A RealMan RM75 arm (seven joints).
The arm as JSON. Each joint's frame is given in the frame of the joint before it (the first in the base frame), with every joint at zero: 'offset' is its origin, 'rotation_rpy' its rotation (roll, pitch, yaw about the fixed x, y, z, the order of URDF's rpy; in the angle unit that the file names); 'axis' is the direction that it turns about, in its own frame. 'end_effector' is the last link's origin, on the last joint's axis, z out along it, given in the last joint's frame.
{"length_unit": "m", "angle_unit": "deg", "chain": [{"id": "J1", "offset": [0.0, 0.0, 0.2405], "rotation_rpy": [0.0, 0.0, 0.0], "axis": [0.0, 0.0, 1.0]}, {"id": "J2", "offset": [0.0, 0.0, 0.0], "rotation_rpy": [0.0, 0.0, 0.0], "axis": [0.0, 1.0, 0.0]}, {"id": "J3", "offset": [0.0, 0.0, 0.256], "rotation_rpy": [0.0, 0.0, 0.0], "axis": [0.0, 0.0, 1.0]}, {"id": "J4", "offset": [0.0, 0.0, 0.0], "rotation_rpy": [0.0, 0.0, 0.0], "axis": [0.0, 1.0, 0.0]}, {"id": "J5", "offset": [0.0, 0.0, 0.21], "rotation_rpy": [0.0, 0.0, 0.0], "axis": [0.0, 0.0, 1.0]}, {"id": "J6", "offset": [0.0, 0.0, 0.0], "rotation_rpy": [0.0, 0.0, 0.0], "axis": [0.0, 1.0, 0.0]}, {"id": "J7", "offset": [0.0, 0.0, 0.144], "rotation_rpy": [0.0, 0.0, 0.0], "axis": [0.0, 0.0, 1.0]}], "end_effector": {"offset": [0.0, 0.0, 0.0], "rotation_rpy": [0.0, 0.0, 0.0]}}
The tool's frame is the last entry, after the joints.
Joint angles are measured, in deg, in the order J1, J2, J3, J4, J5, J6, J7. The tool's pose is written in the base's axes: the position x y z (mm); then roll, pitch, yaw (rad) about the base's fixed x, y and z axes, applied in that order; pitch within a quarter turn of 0, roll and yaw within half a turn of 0. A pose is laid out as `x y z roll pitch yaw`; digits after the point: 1 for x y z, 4 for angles.
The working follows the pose.
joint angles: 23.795, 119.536, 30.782, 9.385, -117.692, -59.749, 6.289
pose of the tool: 344.2 312.9 -46.5 -1.8789 0.7118 -0.1751
Where each joint sits with the arm in this pose, in the base's axes (m; each line is computed from the numbers above, not from the rounded line before):
J1: 0.0000 0.0000 0.2405
J2: 0.0000 0.0000 0.2405
J3: 0.2038 0.0899 0.1143
J4: 0.2038 0.0899 0.1143
J5: 0.3484 0.1728 -0.0134
J6: 0.3484 0.1728 -0.0134
J7: 0.3442 0.3129 -0.0465
the tool: 0.3442 0.3129 -0.0465

